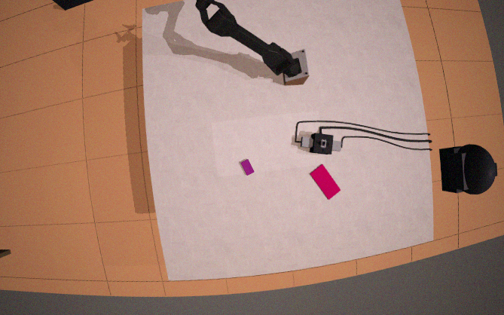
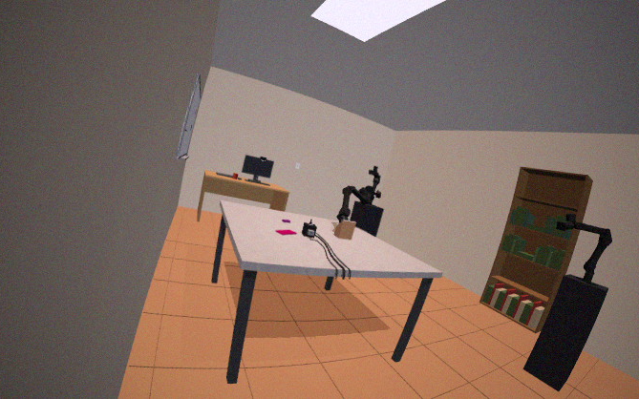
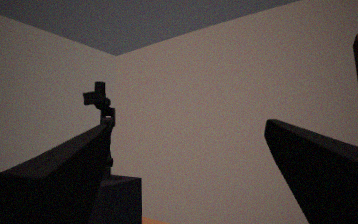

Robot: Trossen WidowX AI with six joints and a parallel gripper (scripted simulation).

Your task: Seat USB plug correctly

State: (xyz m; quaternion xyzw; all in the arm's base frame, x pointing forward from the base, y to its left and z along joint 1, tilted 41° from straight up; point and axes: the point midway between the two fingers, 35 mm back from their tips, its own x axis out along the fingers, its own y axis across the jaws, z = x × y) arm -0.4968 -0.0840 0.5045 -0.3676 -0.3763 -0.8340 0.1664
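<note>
Now: the dark USB plug 860 mm ahead of my gripper tip, 470 mm to the left of it and 310 mm below it. Round my gripper tip: magenta card: 1020 mm ahead, 480 mm to the left, 400 mm below; USB socket: 860 mm ahead, 480 mm to the left, 330 mm below; purple block: 900 mm ahead, 170 mm to the left, 400 mm below.
</note>
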